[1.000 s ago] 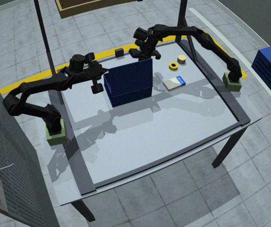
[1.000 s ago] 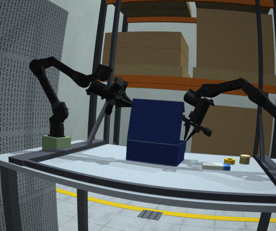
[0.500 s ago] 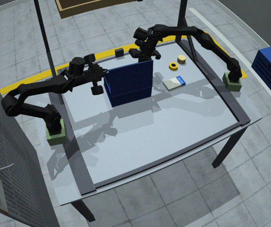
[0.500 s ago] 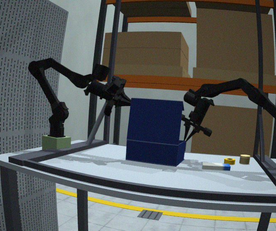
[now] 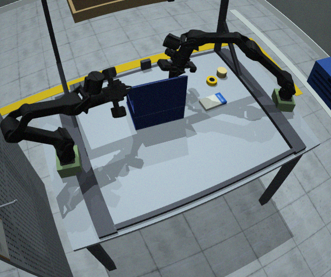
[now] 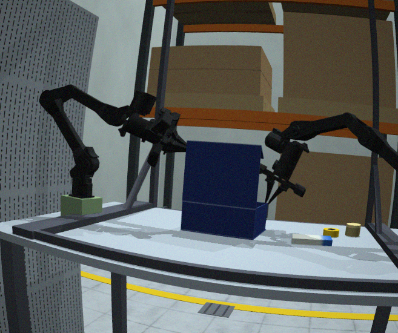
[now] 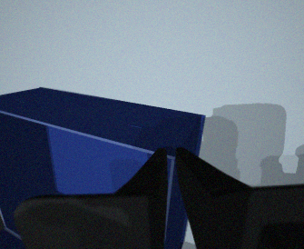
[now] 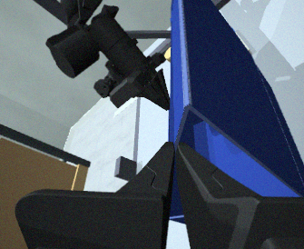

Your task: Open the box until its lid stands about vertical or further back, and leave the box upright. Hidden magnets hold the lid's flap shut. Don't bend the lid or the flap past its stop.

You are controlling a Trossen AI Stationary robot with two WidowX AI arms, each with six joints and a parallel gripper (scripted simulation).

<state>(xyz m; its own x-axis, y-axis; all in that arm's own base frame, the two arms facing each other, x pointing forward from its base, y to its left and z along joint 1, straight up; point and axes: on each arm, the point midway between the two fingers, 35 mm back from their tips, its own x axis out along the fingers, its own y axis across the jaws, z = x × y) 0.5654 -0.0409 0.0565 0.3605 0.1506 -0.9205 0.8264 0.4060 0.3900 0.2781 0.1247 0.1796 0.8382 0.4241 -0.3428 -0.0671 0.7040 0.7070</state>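
Now: the lid flap 14 cm to the left of my right hand. From my right hand the other things lie so: yellow ring: 14 cm behind, 47 cm to the left, 24 cm below; tan cylinder: 18 cm behind, 55 cm to the left, 22 cm below.
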